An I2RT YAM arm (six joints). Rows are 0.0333 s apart.
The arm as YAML. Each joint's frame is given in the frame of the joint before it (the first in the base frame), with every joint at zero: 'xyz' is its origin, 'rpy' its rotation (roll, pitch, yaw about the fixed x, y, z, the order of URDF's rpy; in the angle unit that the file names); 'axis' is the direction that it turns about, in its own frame. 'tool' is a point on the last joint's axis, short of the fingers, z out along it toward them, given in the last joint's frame.
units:
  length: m
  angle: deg
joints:
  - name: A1
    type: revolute
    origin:
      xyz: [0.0, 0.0, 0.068]
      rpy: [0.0, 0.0, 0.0]
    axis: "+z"
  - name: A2
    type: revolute
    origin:
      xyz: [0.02, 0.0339, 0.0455]
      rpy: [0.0, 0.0, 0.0]
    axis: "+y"
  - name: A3
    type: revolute
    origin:
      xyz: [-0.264, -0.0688, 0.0]
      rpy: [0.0, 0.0, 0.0]
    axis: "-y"
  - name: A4
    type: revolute
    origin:
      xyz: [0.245, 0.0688, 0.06]
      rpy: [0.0, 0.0, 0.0]
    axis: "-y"
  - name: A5
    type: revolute
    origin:
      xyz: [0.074, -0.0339, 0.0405]
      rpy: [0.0, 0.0, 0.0]
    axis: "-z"
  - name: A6
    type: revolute
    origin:
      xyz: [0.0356, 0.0, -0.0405]
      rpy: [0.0, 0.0, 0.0]
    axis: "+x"
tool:
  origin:
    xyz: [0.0, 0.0, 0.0]
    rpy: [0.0, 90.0, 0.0]
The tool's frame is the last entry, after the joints.
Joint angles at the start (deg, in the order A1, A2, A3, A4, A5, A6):
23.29, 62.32, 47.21, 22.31, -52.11, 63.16
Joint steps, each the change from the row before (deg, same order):
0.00, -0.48, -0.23, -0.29, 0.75, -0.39
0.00, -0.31, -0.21, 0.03, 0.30, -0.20
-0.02, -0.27, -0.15, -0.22, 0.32, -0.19
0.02, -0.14, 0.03, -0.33, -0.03, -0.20
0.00, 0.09, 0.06, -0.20, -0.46, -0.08
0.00, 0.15, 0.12, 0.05, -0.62, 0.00
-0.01, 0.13, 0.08, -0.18, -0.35, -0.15
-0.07, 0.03, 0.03, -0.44, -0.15, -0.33
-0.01, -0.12, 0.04, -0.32, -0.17, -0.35
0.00, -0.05, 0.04, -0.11, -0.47, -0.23
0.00, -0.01, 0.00, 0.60, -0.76, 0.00
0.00, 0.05, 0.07, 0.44, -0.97, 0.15
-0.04, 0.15, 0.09, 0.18, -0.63, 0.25
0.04, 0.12, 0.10, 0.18, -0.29, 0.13
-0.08, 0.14, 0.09, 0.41, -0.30, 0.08
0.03, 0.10, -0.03, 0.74, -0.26, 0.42
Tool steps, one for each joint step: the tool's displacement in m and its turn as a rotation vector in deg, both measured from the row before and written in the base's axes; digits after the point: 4 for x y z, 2 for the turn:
-0.0013, -0.0009, 0.0000, -0.03, -0.30, -0.77
-0.0010, -0.0006, 0.0000, 0.03, -0.30, -0.31
-0.0007, -0.0005, -0.0002, -0.05, -0.07, -0.35
-0.0005, -0.0001, 0.0002, -0.12, -0.05, 0.03
0.0001, 0.0002, -0.0003, -0.16, 0.11, 0.45
0.0002, 0.0003, 0.0002, -0.06, -0.05, 0.62
0.0003, 0.0002, -0.0003, -0.17, 0.05, 0.33
0.0002, -0.0002, -0.0007, -0.27, 0.08, 0.06
-0.0005, -0.0002, 0.0002, -0.17, -0.20, 0.14
-0.0005, 0.0000, 0.0002, -0.11, -0.22, 0.45
-0.0006, 0.0001, 0.0010, 0.16, -0.59, 0.76
-0.0005, 0.0002, 0.0009, 0.11, -0.32, 0.97
0.0002, 0.0002, 0.0002, 0.03, 0.10, 0.60
0.0002, 0.0004, 0.0004, 0.05, -0.03, 0.34
0.0004, -0.0001, 0.0007, 0.12, -0.27, 0.22
0.0000, 0.0002, 0.0006, 0.28, -0.16, 0.32

